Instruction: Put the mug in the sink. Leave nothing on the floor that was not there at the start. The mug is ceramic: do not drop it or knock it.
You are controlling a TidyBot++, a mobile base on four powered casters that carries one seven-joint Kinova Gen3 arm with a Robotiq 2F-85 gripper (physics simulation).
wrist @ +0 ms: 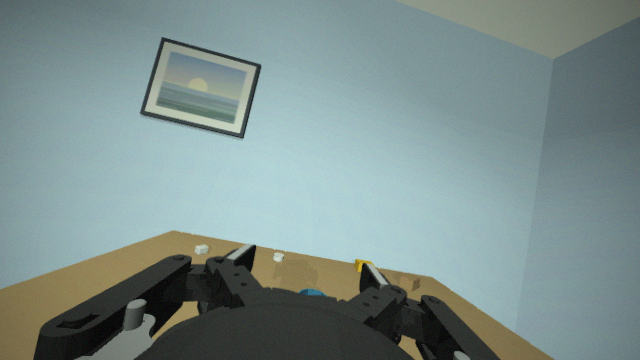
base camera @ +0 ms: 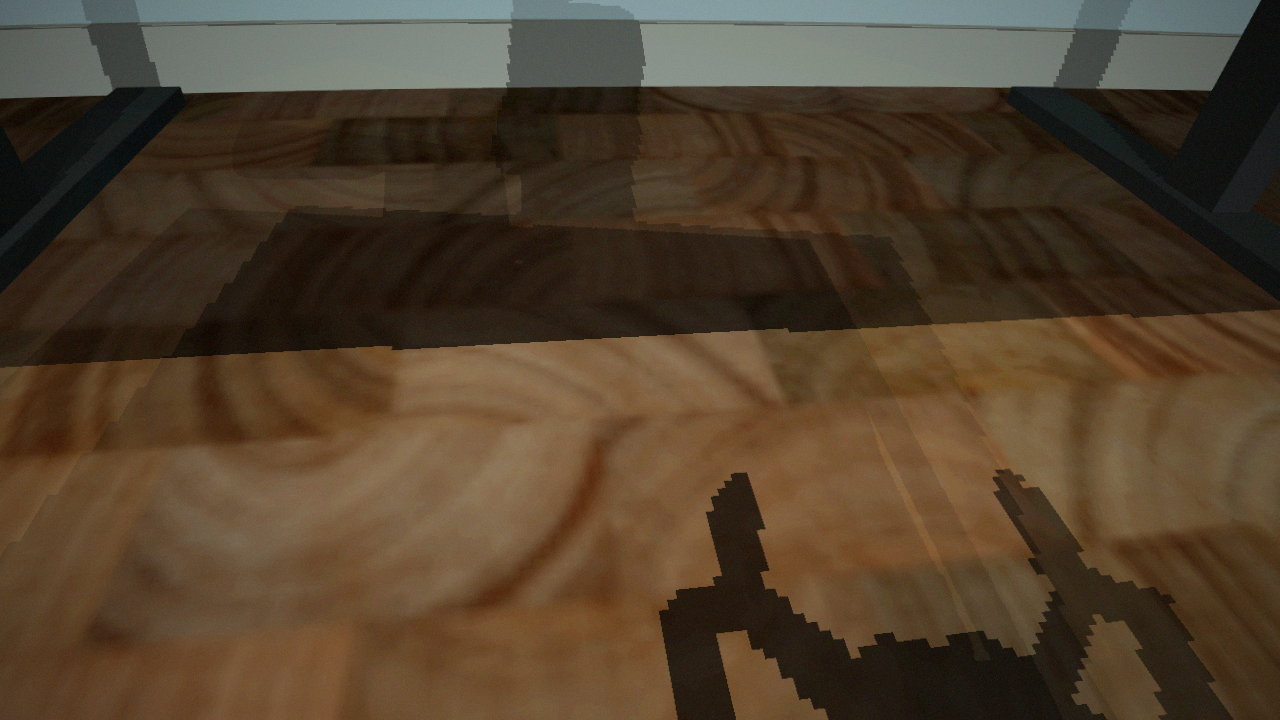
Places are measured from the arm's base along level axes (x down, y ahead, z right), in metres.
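Pixels of known places: gripper, fingertip midpoint: [wrist: 307, 266].
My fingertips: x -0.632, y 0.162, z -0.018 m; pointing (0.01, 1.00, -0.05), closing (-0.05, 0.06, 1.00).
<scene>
For each thing: its top centre in the pictures, then the offset to it from my fingertips. Level surfaces: height alone.
- blue mug at its top centre: [wrist: 308, 298] dx +0.228, dy +0.372, dz +0.012 m
- wooden table at its surface level: dx +0.308 m
- white block at its top centre: [wrist: 202, 246] dx +0.280, dy +0.654, dz -0.480 m
- small white round piece at its top centre: [wrist: 278, 254] dx +0.284, dy +0.782, dz -0.168 m
- brown block at its top centre: [wrist: 410, 276] dx +0.258, dy +0.825, dz +0.494 m
The blue mug [wrist: 312, 292] shows as a small strip of its top above the gripper's dark body in the wrist view; the rest of it is hidden behind the gripper. It is on the wooden table [wrist: 335, 281]. My gripper [wrist: 307, 266] is open, its two fingers wide apart, with no object between the fingertips. The mug shows below the line between the fingertips, farther off. In the base camera view the gripper's shadow lies on the floor, and the mug does not show. The sink does not show in either view.
On the table are a white block [wrist: 201, 249], a small white round piece [wrist: 278, 257], a yellow block [wrist: 362, 264] and a brown block [wrist: 410, 283]. Dark table feet [base camera: 98, 161] [base camera: 1136, 170] stand on the wooden floor at left and right. A framed picture [wrist: 242, 131] hangs on the wall.
</scene>
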